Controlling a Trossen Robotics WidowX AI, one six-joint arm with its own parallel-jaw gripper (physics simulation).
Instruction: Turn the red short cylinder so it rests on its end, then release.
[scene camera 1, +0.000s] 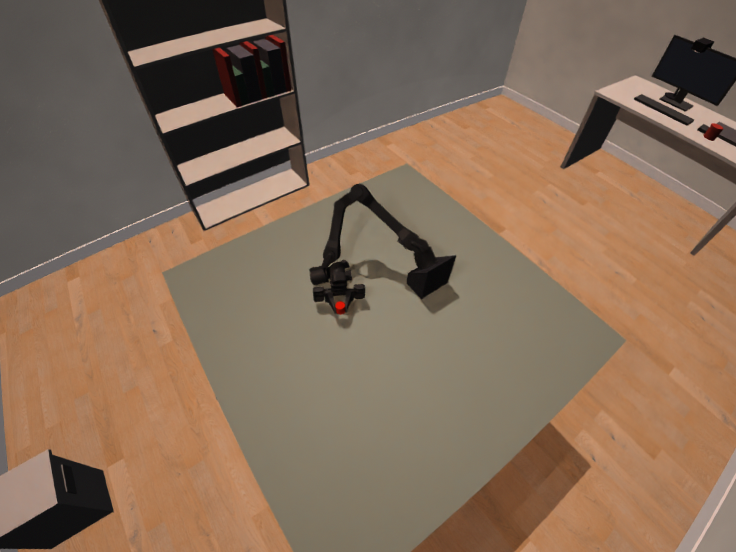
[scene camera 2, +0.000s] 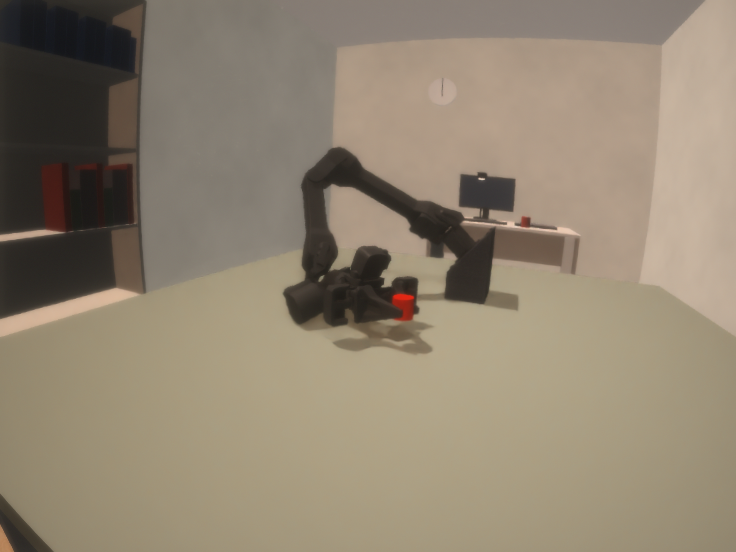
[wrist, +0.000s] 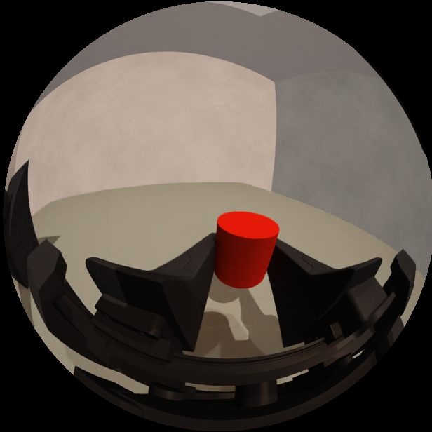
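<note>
The red short cylinder (scene camera 1: 340, 307) (scene camera 2: 403, 307) (wrist: 245, 255) is upright, its round end facing up and its axis close to vertical. My gripper (scene camera 1: 340, 305) (scene camera 2: 405, 310) (wrist: 240, 239) is shut on it, one finger on each side of its curved wall, and points nearly level, low over the green-grey mat (scene camera 1: 386, 415) (scene camera 2: 356, 445) (wrist: 150, 210). The cylinder is close to the mat; a shadow in the scene camera 2 view lies slightly apart below it, so a small gap seems to show. Exact contact at its lower end is hard to tell.
The arm's base (scene camera 1: 432, 276) (scene camera 2: 470, 276) stands on the mat to the right of the gripper in both scene views. A bookshelf (scene camera 1: 291, 115) (scene camera 2: 127, 255) stands at the left. A desk (scene camera 1: 633, 86) (scene camera 2: 564, 230) with a monitor (scene camera 1: 695, 70) (scene camera 2: 487, 193) is beyond the mat.
</note>
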